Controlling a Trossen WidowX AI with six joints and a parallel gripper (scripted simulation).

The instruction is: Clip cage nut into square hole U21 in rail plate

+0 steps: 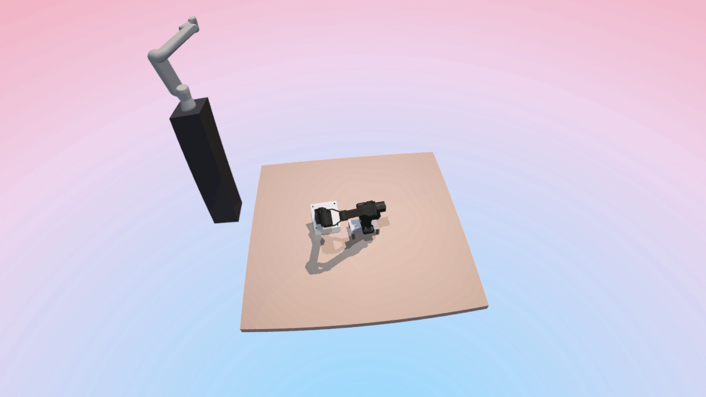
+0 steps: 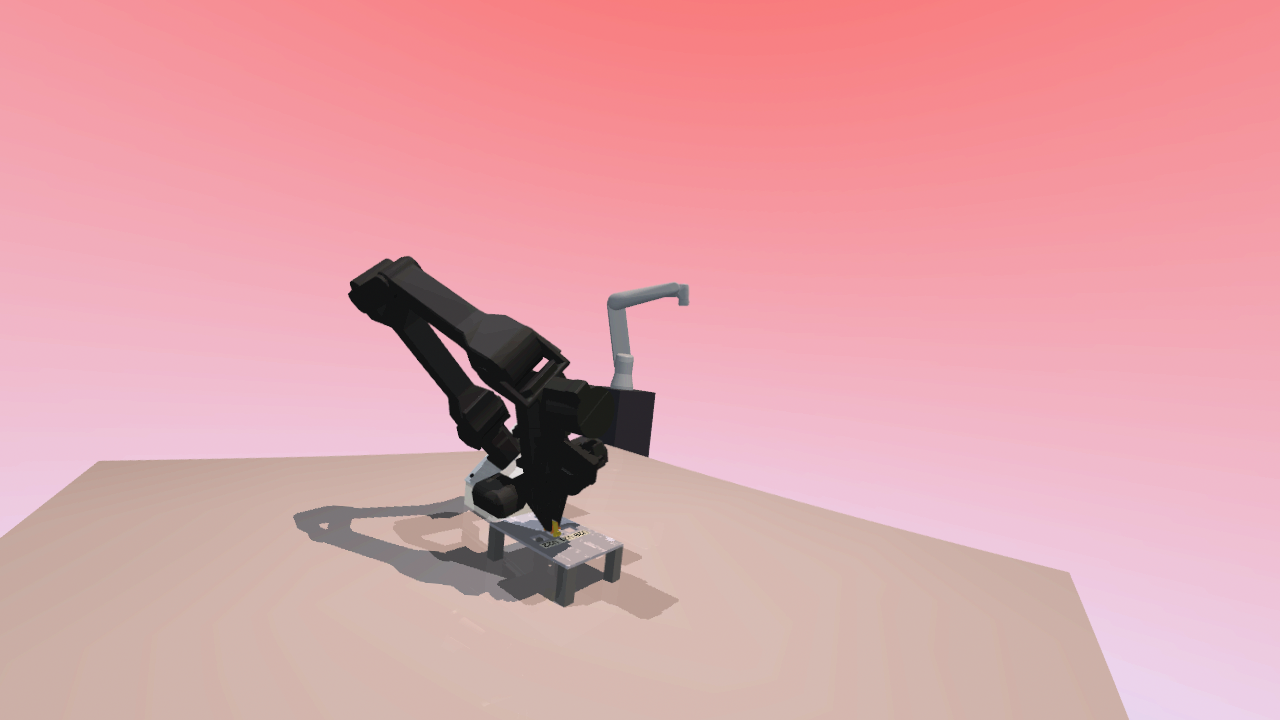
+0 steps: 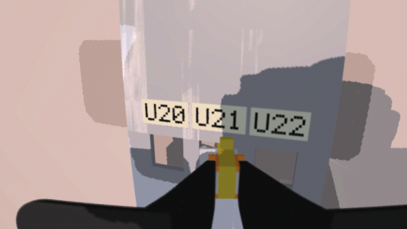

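The cage nut lies 1 cm below my gripper tip.
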